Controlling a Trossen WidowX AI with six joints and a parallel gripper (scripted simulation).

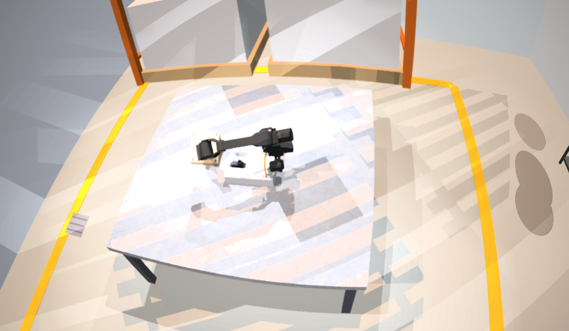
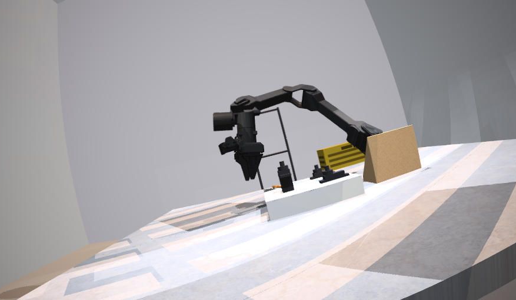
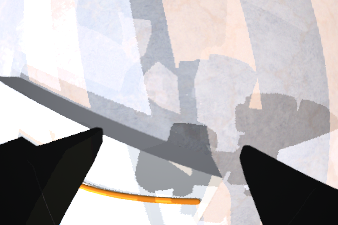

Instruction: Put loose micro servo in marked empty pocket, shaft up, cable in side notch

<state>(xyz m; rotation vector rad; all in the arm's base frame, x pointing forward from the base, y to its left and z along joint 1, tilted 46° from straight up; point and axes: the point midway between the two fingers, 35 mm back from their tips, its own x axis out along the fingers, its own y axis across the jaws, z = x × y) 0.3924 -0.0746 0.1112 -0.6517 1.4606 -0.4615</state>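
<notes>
My gripper tip is 100 mm to the right of the white deck block, 100 mm past it and 70 mm above it.
</notes>
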